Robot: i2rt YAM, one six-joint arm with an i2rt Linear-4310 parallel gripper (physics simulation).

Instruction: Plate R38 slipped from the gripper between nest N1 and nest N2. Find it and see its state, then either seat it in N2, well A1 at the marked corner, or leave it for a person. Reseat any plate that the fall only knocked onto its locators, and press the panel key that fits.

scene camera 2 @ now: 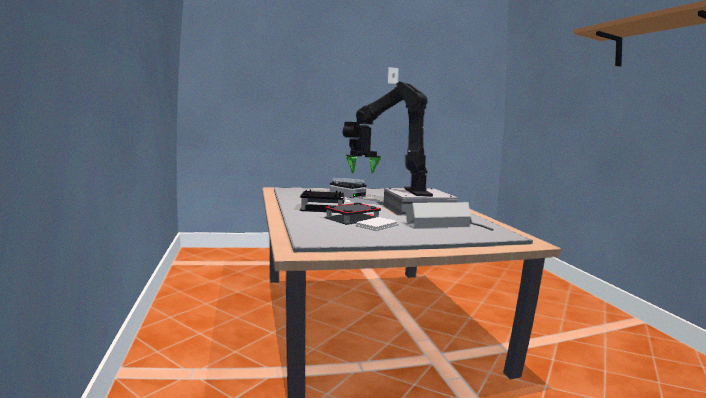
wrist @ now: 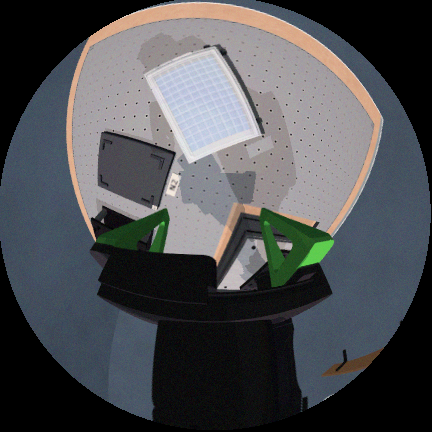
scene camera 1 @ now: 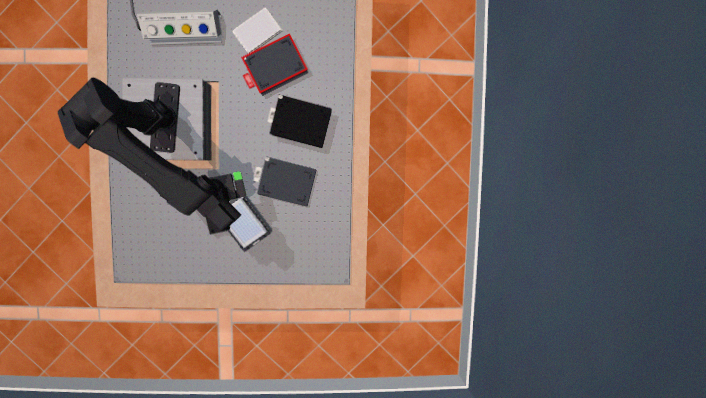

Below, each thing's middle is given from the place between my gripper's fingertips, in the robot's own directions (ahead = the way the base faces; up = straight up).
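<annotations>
For the dark station labelled N2 (scene camera 1: pixel 280 180), my hand is 11 cm above it, 3 cm to the right of it and still 16 cm short of it.
</annotations>
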